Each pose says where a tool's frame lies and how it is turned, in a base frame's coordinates. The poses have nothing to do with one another.
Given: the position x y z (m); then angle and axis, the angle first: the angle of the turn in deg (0 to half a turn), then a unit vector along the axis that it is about.
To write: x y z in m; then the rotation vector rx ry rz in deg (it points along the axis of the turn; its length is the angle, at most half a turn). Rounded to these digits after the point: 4 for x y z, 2 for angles.
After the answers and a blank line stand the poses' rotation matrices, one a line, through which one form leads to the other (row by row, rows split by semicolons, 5 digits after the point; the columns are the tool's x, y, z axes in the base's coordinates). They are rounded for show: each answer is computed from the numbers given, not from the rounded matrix.
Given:
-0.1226 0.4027 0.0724 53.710 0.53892 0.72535 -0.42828
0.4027 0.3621 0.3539 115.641 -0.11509 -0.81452 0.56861
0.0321 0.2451 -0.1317 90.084 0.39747 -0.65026 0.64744
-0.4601 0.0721 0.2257 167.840 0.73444 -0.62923 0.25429
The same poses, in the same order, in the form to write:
-0.1226 0.4027 0.0724 28.95 38.96 -23.00
0.4027 0.3621 0.3539 -13.31 -94.19 65.75
0.0321 0.2451 -0.1317 35.81 -58.58 58.32
-0.4601 0.0721 0.2257 123.27 -105.61 42.68

0.71041 0.50475 0.49046; -0.18567 0.80660 -0.56118; -0.67886 0.30760 0.66673
-0.41375 -0.37831 -0.82807; 0.64692 0.51780 -0.55980; 0.64055 -0.76731 0.03049
0.15675 -0.90628 -0.39254; 0.38860 0.42199 -0.81909; 0.90798 -0.02415 0.41833
0.08914 -0.96746 0.23679; -0.86033 -0.19458 -0.47113; 0.50188 -0.16172 -0.84969

